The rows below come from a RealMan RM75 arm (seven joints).
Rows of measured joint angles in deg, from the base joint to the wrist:
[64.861 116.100 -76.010 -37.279 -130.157 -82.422 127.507]
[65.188 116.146 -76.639 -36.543 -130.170 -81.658 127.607]
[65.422 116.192 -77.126 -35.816 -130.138 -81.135 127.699]
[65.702 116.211 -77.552 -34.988 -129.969 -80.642 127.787]
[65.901 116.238 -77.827 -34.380 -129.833 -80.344 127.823]
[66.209 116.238 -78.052 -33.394 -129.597 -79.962 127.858]
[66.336 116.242 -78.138 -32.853 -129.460 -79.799 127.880]
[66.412 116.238 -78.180 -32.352 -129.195 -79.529 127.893]
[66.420 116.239 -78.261 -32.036 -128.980 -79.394 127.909]
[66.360 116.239 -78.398 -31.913 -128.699 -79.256 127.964]
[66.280 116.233 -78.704 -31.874 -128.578 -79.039 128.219]
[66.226 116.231 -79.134 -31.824 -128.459 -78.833 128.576]
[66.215 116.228 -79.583 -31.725 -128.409 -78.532 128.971]
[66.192 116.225 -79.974 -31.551 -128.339 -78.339 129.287]
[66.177 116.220 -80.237 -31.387 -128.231 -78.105 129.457]
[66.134 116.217 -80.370 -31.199 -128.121 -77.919 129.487]
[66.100 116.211 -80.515 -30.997 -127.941 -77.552 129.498]
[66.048 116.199 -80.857 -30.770 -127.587 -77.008 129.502]
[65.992 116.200 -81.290 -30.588 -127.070 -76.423 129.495]
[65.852 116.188 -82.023 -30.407 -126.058 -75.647 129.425]
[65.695 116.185 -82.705 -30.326 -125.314 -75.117 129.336]
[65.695 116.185 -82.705 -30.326 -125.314 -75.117 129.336]
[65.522 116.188 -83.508 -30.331 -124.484 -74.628 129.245]
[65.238 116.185 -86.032 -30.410 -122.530 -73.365 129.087]
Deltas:
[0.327 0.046 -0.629 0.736 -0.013 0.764 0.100]
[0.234 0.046 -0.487 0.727 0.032 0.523 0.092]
[0.280 0.019 -0.426 0.828 0.169 0.493 0.088]
[0.199 0.027 -0.275 0.608 0.136 0.298 0.036]
[0.308 0.000 -0.225 0.986 0.236 0.382 0.035]
[0.127 0.004 -0.086 0.541 0.137 0.163 0.022]
[0.076 -0.004 -0.042 0.501 0.265 0.270 0.013]
[0.008 0.001 -0.081 0.316 0.215 0.135 0.016]
[-0.060 0.000 -0.137 0.123 0.281 0.138 0.055]
[-0.080 -0.006 -0.306 0.039 0.121 0.217 0.255]
[-0.054 -0.002 -0.430 0.050 0.119 0.206 0.357]
[-0.011 -0.003 -0.449 0.099 0.050 0.301 0.395]
[-0.023 -0.003 -0.391 0.174 0.070 0.193 0.316]
[-0.015 -0.005 -0.263 0.164 0.108 0.234 0.170]
[-0.043 -0.003 -0.133 0.188 0.110 0.186 0.030]
[-0.034 -0.006 -0.145 0.202 0.180 0.367 0.011]
[-0.052 -0.012 -0.342 0.227 0.354 0.544 0.004]
[-0.056 0.001 -0.433 0.182 0.517 0.585 -0.007]
[-0.140 -0.012 -0.733 0.181 1.012 0.776 -0.070]
[-0.157 -0.003 -0.682 0.081 0.744 0.530 -0.089]
[0.000 0.000 0.000 0.000 0.000 0.000 0.000]
[-0.173 0.003 -0.803 -0.005 0.830 0.489 -0.091]
[-0.284 -0.003 -2.524 -0.079 1.954 1.263 -0.158]

